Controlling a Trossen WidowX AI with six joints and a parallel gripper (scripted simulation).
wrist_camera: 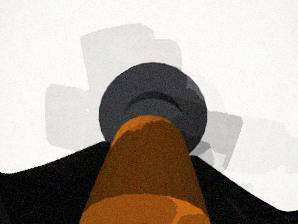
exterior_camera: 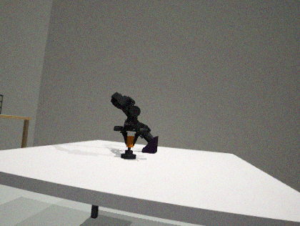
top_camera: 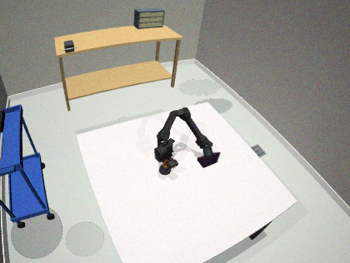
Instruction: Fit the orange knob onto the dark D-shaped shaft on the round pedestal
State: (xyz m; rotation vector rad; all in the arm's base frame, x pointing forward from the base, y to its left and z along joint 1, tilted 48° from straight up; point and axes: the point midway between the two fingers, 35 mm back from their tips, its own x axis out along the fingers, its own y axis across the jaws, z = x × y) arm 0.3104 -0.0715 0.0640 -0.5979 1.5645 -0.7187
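My gripper tip is 4 cm above the dark round pedestal. Round my gripper tip: orange knob (2 cm above).
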